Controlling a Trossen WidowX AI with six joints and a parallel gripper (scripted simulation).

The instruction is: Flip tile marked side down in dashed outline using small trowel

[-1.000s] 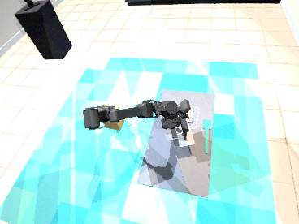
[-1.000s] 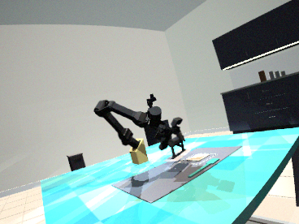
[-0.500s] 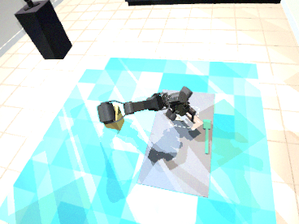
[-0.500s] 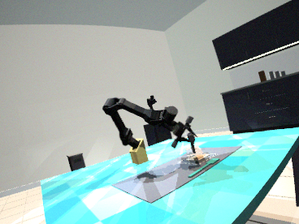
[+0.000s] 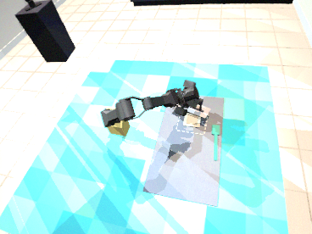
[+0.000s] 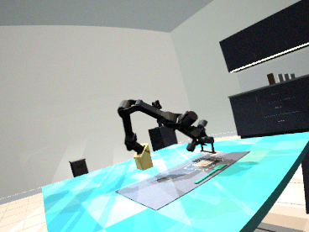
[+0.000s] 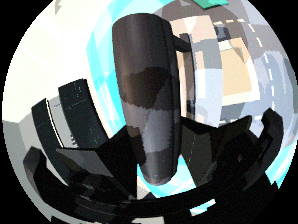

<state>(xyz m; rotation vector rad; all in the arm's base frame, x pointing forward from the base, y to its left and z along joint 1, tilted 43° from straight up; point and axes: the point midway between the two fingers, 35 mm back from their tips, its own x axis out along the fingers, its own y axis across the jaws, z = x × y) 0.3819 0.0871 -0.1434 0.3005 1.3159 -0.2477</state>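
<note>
Right now the white tile is 9 cm to the right of my gripper tip, 9 cm below it and 1 cm ahead of it. Also, from my gripper tip: grey mat: 21 cm to the right, 11 cm below; teal tool: 20 cm to the right, 14 cm ahead, 9 cm below.
</note>
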